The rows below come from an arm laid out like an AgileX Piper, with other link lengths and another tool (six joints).
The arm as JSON. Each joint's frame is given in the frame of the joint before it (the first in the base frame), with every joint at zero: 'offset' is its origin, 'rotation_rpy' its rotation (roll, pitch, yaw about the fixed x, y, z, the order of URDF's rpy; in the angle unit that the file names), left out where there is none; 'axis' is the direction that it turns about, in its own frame. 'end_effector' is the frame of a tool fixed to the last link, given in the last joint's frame.
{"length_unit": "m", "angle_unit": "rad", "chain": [
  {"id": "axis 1", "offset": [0.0, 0.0, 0.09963], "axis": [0.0, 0.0, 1.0]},
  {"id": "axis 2", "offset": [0.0, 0.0, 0.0], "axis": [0.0, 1.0, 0.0]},
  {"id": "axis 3", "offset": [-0.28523, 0.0, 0.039], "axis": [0.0, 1.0, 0.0]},
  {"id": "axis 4", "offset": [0.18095, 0.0, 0.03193], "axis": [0.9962, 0.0, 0.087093]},
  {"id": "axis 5", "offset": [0.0, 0.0, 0.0], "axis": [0.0, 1.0, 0.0]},
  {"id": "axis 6", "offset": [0.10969, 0.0, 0.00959], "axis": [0.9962, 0.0, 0.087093]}
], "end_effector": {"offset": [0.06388, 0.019, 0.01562], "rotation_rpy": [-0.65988, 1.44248, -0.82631]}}
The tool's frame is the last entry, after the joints.
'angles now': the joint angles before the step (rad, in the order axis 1, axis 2, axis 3, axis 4, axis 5, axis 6). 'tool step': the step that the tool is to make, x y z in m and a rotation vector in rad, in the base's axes. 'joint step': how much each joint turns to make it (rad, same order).
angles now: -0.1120, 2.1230, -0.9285, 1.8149, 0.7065, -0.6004
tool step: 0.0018, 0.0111, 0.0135, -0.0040, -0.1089, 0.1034
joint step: 0.0000, -0.0001, -0.0156, -0.0044, 0.0751, -0.1142
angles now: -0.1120, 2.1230, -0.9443, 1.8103, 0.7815, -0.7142
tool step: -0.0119, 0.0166, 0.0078, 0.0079, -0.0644, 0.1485
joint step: 0.0001, 0.0000, 0.0002, -0.0826, 0.0926, -0.0623
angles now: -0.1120, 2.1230, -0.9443, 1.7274, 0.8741, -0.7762
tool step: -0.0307, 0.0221, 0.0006, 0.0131, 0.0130, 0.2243
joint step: 0.0065, 0.0002, -0.0002, -0.2034, 0.1097, 0.0255
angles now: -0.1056, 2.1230, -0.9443, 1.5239, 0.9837, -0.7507
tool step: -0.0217, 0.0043, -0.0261, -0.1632, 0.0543, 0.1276
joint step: 0.0402, 0.0001, -0.0002, -0.1959, -0.1010, 0.0689
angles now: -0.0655, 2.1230, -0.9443, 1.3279, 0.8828, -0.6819
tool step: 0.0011, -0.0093, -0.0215, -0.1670, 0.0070, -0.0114
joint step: 0.0358, -0.0001, 0.0002, -0.0805, -0.1636, 0.0647
